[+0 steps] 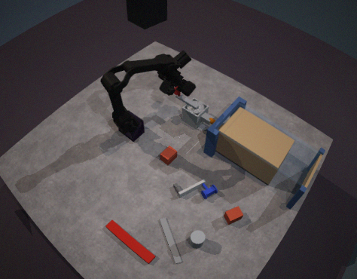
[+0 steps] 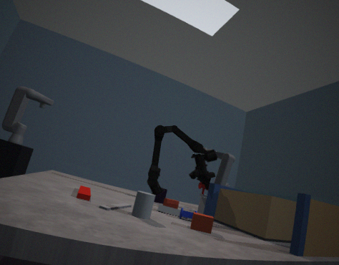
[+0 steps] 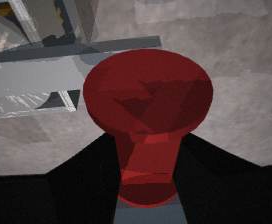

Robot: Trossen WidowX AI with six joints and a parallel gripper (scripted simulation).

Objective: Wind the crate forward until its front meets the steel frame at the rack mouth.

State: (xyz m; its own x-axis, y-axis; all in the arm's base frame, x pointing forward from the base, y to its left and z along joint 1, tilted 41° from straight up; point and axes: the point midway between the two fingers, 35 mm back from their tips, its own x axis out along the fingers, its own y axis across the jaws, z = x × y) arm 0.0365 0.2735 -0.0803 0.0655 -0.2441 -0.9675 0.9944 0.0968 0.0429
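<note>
The winch handle with red knob lies 4 cm ahead of my gripper tip, 3 cm below it and 1 cm to the right of it. The rest, counted from my gripper tip: blue t-shaped piece 41 cm ahead, 25 cm to the right, 12 cm below; grey strip 51 cm to the right, 47 cm ahead, 13 cm below; grey winch 10 cm below, 9 cm ahead, 1 cm to the right.
</note>
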